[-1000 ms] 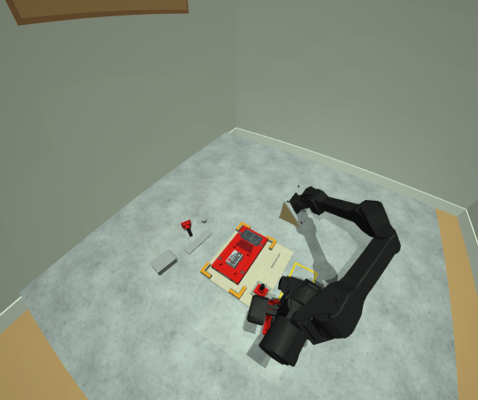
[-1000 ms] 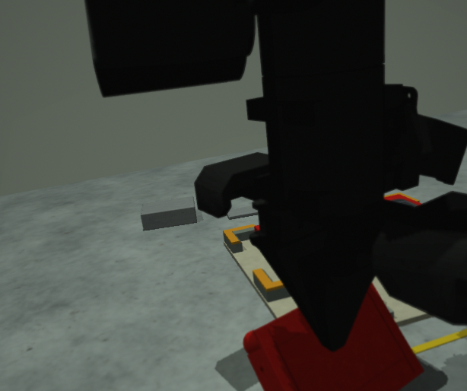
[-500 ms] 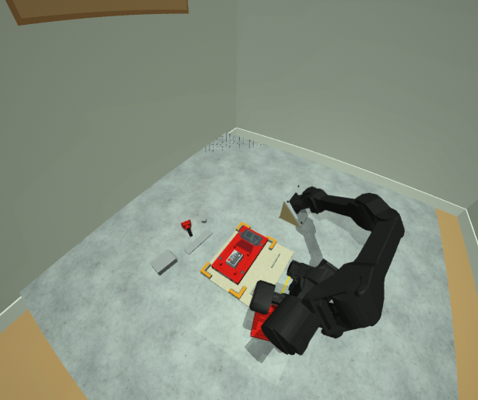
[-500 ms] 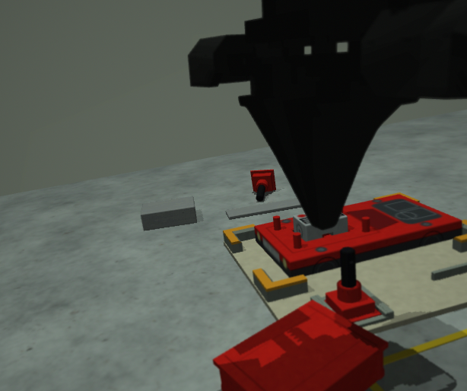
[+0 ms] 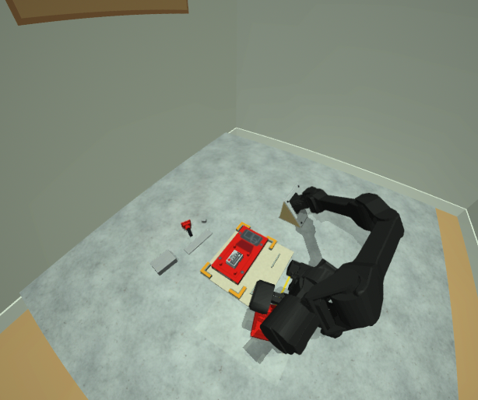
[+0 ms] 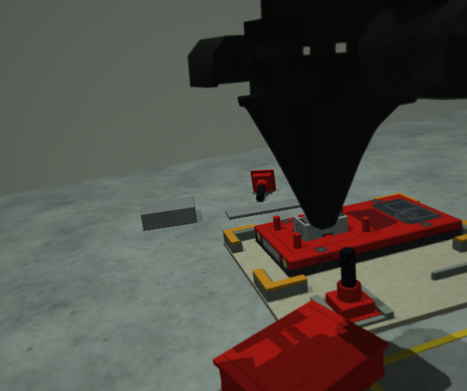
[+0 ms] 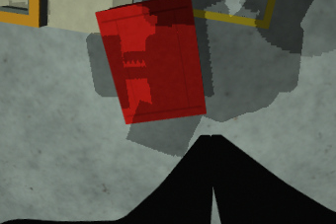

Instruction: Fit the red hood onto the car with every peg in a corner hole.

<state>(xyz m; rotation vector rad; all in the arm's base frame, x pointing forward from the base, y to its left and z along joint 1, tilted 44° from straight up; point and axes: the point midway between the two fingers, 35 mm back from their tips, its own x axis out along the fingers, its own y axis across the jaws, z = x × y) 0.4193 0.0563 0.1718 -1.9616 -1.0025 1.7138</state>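
The red hood lies 10 mm ahead of my gripper tip, 40 mm to the right of it and 110 mm below it. Also, from my gripper tip: small wheel: 240 mm behind, 160 mm to the left, 120 mm below; then grey strip: 80 mm behind, 380 mm to the right, 130 mm below; then engine block: 90 mm behind, 220 mm to the right, 110 mm below.
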